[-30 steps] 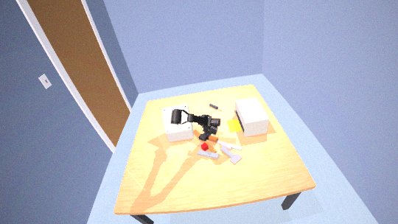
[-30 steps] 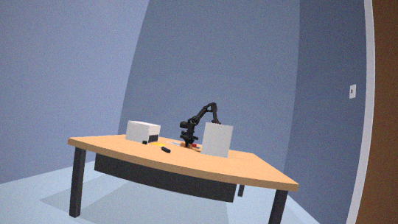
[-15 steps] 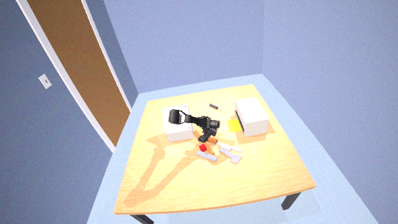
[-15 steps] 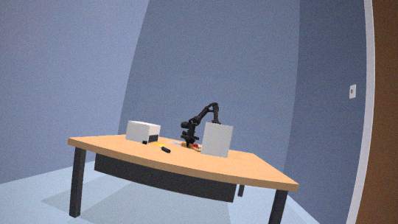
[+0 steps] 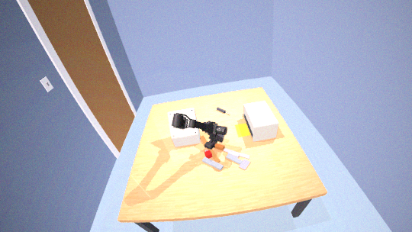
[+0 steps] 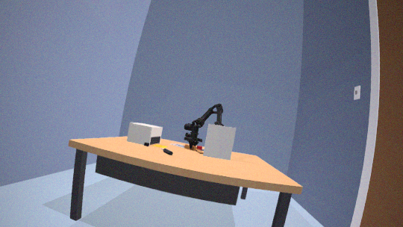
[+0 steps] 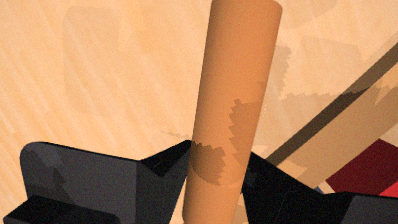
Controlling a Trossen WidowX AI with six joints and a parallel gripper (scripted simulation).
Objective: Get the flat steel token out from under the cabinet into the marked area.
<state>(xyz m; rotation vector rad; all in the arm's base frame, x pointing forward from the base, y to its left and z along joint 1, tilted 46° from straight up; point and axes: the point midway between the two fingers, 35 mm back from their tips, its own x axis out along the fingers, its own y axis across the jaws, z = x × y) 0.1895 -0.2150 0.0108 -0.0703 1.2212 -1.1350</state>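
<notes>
My gripper tip is 50 mm past the wooden stick and 10 mm to the left of it. The rest, counted from my gripper tip: grey bar: 150 mm to the right, 50 mm behind; then red cube: 70 mm to the right, 60 mm behind, 10 mm above; then t-shaped tool: 190 mm to the right, 130 mm ahead.
</notes>
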